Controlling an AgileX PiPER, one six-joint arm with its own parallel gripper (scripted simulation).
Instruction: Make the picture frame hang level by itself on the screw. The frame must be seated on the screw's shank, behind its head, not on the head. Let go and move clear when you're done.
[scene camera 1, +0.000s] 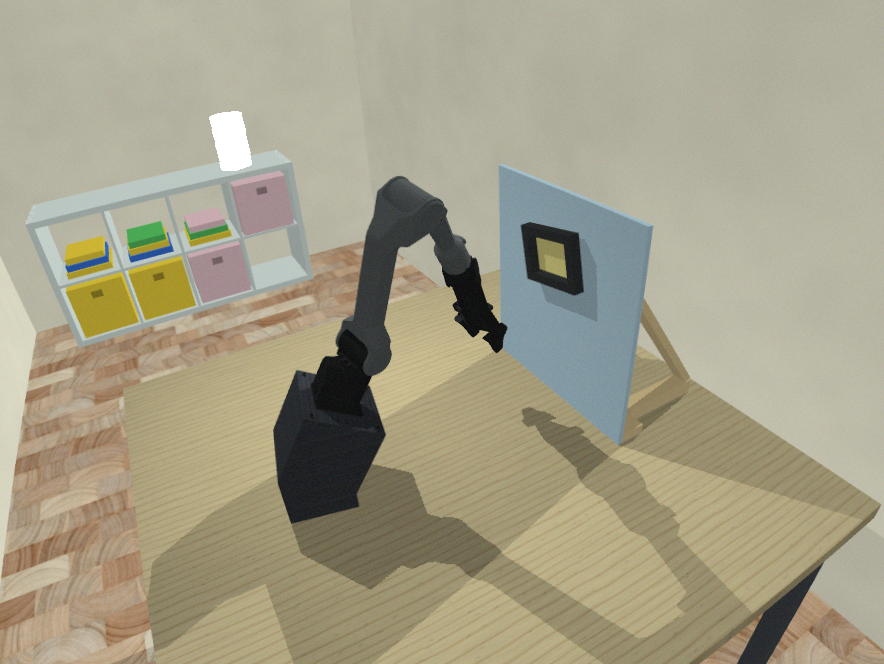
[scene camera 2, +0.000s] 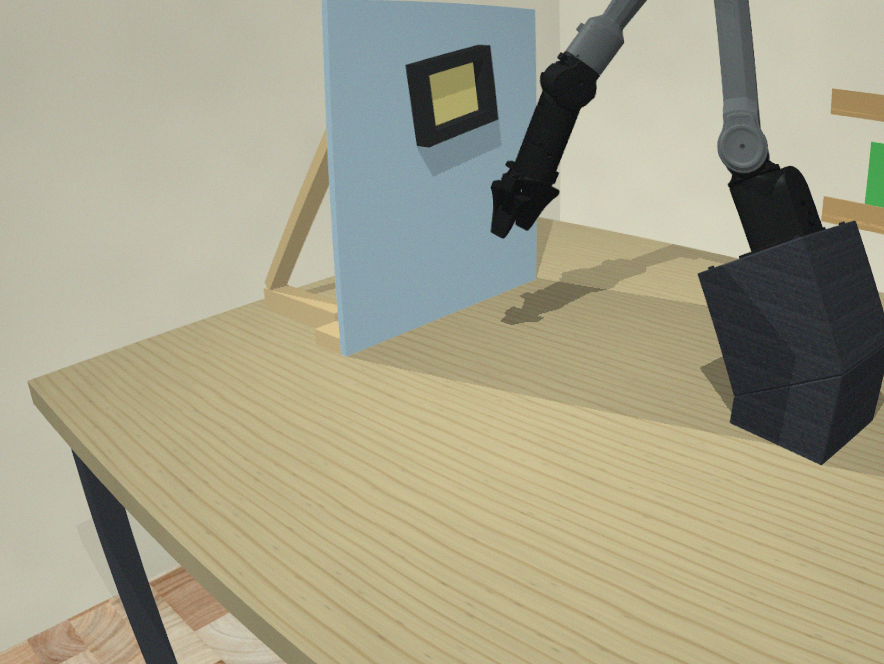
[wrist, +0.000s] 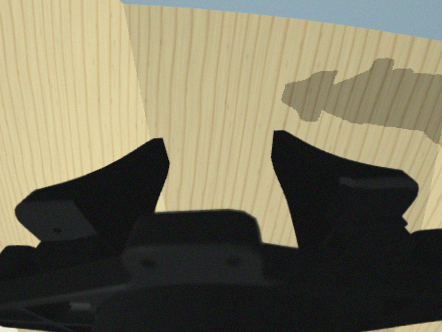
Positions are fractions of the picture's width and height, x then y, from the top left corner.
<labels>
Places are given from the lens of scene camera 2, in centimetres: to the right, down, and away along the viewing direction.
gripper (scene camera 2: 0.58, 0.35): 10, -14, 101
wooden brace (scene camera 2: 0.36, 0.28): -19, -22, 107
</labels>
